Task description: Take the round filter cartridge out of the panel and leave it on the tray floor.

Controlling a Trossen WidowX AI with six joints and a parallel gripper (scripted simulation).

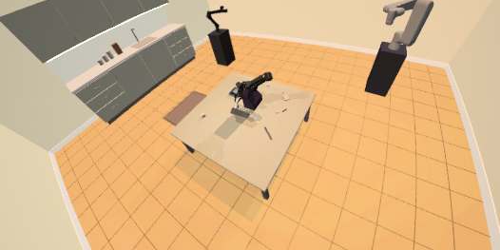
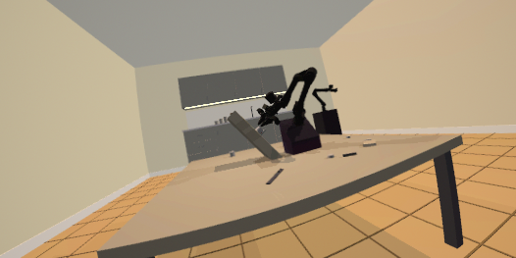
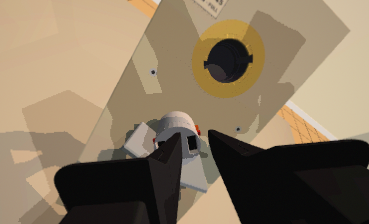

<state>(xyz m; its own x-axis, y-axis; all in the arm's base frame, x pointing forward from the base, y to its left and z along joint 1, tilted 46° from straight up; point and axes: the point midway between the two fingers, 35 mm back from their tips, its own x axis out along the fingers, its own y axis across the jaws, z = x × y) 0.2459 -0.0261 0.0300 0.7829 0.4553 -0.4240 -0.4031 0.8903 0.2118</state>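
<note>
The round filter cartridge is 3 cm below my gripper tip and 1 cm ahead of it. Round my gripper tip: white cylinder 41 cm to the right, 20 cm below, 20 cm ahead; service panel 5 cm below, 5 cm ahead; tray 32 cm behind, 29 cm to the right, 21 cm below.
</note>
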